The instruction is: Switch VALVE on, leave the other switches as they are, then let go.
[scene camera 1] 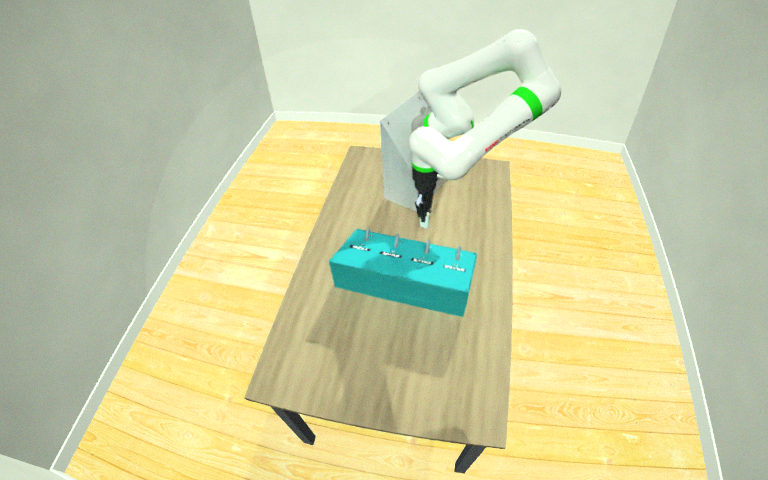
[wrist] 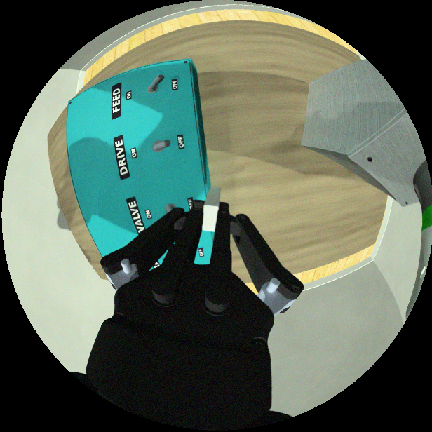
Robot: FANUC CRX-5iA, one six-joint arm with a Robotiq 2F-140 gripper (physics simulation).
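Places are measured from the arm's base along level axes (x ahead, y left, z up), in millimetres.
Pixels of known places: gripper, fingertip midpoint: (scene camera 1: 424,226).
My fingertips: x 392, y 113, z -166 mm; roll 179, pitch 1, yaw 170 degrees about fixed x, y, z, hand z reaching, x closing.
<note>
For each thing: its top centre in the pictures, then the offset to it from my fingertips.
- VALVE switch, top centre: (scene camera 1: 427,242) 75 mm ahead, 34 mm left, 2 mm down
- FEED switch, top centre: (scene camera 1: 367,229) 82 mm ahead, 206 mm right, 2 mm down
- DRIVE switch, top centre: (scene camera 1: 396,236) 78 mm ahead, 86 mm right, 2 mm down
- fourth switch, top centre: (scene camera 1: 459,248) 72 mm ahead, 153 mm left, 2 mm down
The teal switch box (scene camera 1: 399,288) (wrist: 100,155) stands on the table. The VALVE switch (scene camera 1: 427,246) (wrist: 170,207) is third from the left in the scene view. Its lever stands much like its neighbours there; in the wrist view it is partly hidden by a finger, and I cannot tell its exact position. The VALVE label (wrist: 131,215) shows left of it. My gripper (scene camera 1: 424,221) (wrist: 214,196) is shut and empty. Its pale tips are above the box's robot-side edge, near VALVE's OFF side, apart from the lever in the wrist view.
The FEED switch (scene camera 1: 368,233) (wrist: 156,83) leans toward OFF. The DRIVE switch (scene camera 1: 397,240) (wrist: 161,145) stands between FEED and VALVE. A fourth switch (scene camera 1: 458,253) is at the right end; the fingers hide it in the wrist view. The grey robot mount (scene camera 1: 396,164) (wrist: 350,115) stands behind the box.
</note>
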